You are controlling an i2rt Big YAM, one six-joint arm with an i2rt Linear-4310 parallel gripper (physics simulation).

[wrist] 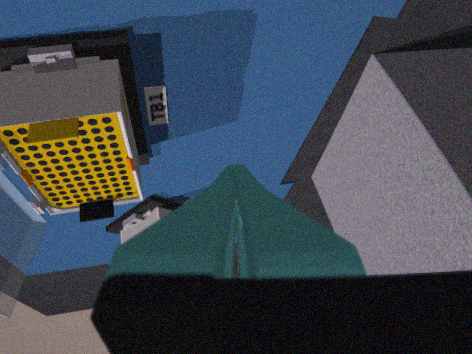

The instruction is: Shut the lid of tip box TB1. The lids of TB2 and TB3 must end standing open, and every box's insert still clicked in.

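Tip box TB1 is at the left, a grey box on a dark base, with a "TB1" label beside it. Its yellow insert with rows of dark holes faces the view and looks level within the white rim. A see-through lid stands open off the box's left side, partly cut off by the view's edge. My gripper is shut and empty, to the right of TB1 and apart from it. A second box shows in part behind the left finger; its label, insert and lid are hidden.
A large pale grey slanted block with dark faces fills the right side, close to the right finger. The boxes stand on a blue mat with a dark grey border. A beige surface lies at the lower left.
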